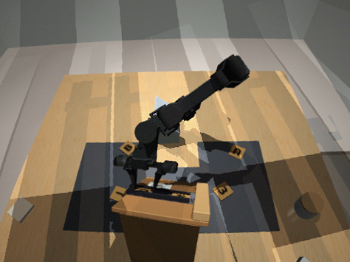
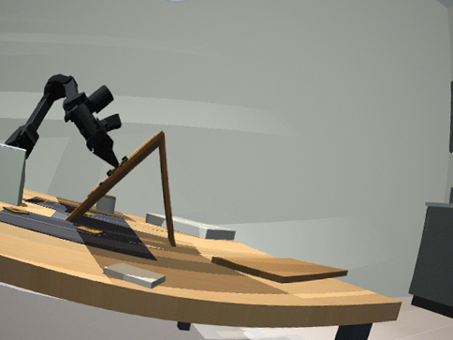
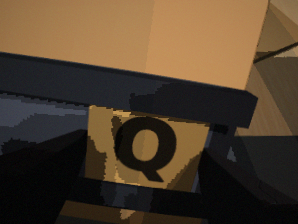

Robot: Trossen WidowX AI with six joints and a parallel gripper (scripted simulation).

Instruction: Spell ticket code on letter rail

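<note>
My gripper tip is 11 cm to the right of the tile marked 4 and 2 cm short of it. From my gripper tip the other things lie so: q tile: right at my gripper tip; then dark mat: 17 cm below, 14 cm behind, 7 cm to the left; then white ticket: 8 cm below, 5 cm behind, 4 cm to the left.
</note>
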